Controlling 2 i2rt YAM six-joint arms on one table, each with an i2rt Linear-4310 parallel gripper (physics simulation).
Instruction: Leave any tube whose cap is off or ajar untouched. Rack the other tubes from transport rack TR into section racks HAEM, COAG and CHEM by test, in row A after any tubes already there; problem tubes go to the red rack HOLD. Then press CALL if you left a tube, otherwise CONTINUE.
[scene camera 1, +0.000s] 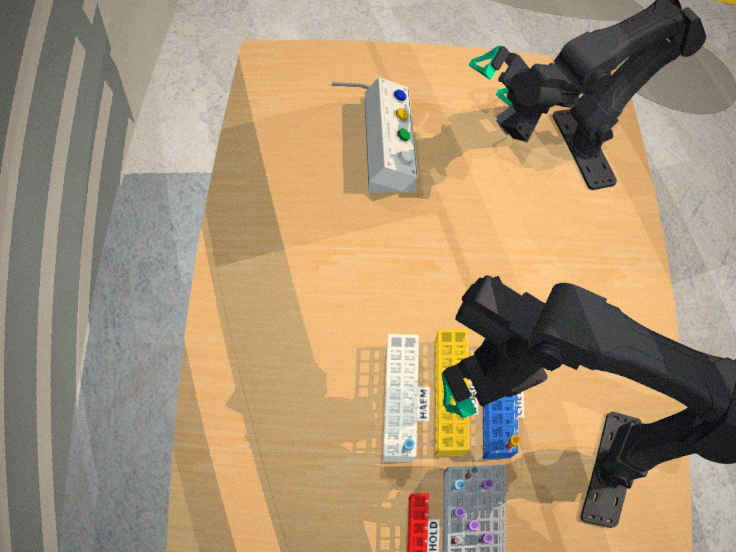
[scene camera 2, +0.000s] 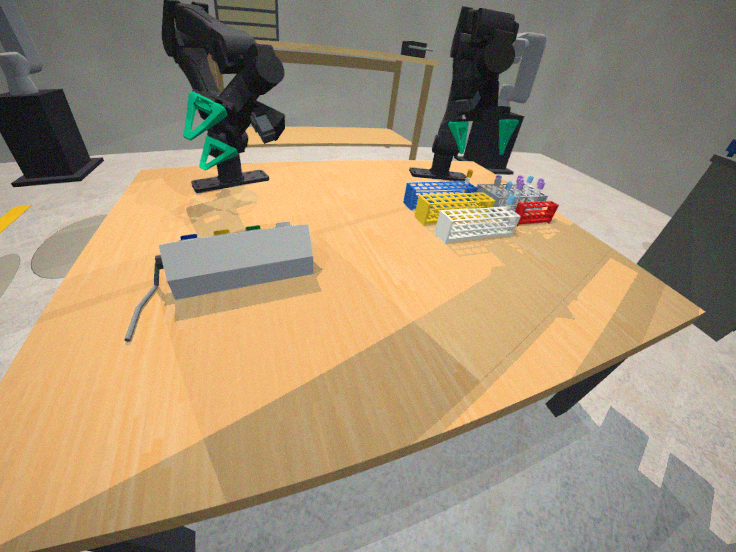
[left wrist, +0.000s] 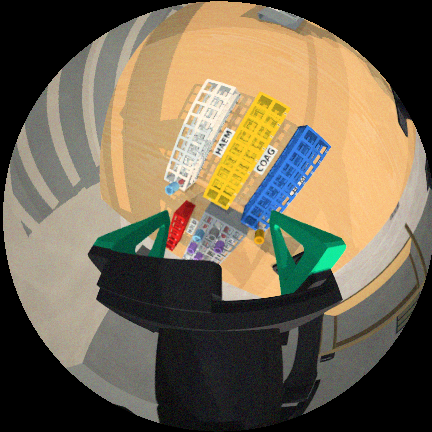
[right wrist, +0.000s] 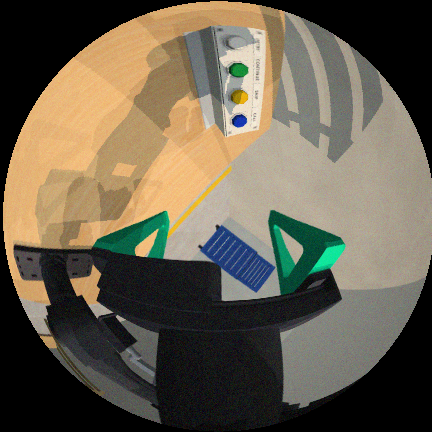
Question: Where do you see my left gripper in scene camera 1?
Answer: At 473, 395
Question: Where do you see my right gripper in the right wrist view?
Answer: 218, 215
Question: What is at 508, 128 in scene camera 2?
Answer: My left gripper.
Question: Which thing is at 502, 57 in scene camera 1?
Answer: My right gripper.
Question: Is my right gripper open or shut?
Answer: Open.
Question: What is my left gripper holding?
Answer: Nothing.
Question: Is my left gripper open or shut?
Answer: Open.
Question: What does my right gripper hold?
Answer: Nothing.
